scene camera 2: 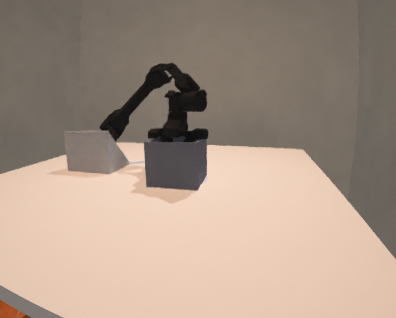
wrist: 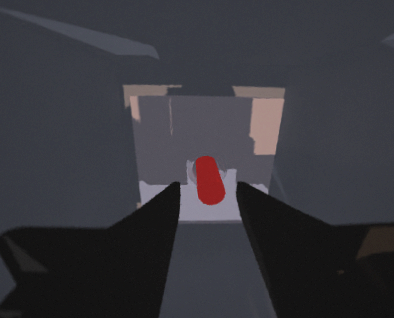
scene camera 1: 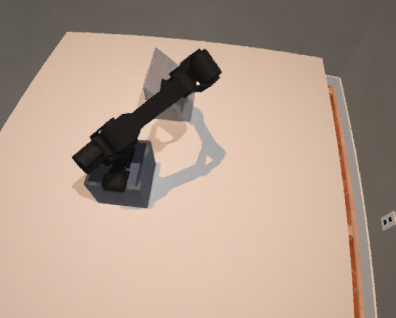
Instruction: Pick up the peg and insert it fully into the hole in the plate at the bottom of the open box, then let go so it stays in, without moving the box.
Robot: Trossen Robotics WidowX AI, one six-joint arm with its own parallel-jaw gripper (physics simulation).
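Pixels of known places: gripper, fingertip midpoint: [wrist: 208,188] [scene camera 1: 126,173]; arm's base, origin of the base link: [scene camera 2: 105,144].
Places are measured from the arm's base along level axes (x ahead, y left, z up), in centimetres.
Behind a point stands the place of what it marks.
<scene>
The red peg [wrist: 210,181] {z -1.3, x 32.4, y -11.4 cm} is in the wrist view, its far end at the round hole in the grey plate [wrist: 210,125] {z -4.2, x 32.0, y -13.6 cm} at the bottom of the box. It leans slightly; how deep it sits cannot be told. The open box [scene camera 1: 151,175] {z -6.5, x 31.0, y -2.7 cm} [scene camera 2: 175,166] {z -3.1, x 33.5, y -18.9 cm} [wrist: 70,135] {z -2.2, x 39.2, y -13.9 cm} is dark blue-grey and stands upright on the table. My gripper [wrist: 208,188] {z -3.4, x 32.3, y -9.8 cm} points down into the box. Its fingers are partly open, one on each side of the peg, with a gap on both sides. The arm and box walls hide the peg and fingertips in both scene views.
A grey block with a sloping side [scene camera 1: 156,72] {z 4.2, x -4.3, y -4.1 cm} [scene camera 2: 87,152] {z -2.0, x -4.5, y -6.7 cm} stands on the table [scene camera 1: 240,240] {z -10.0, x 49.7, y 25.2 cm} [scene camera 2: 240,240] {z -10.0, x 51.7, y -45.7 cm} near the box. The arm reaches over from that side. An orange rail [scene camera 1: 345,175] runs beyond the table's right edge in scene camera 1.
</scene>
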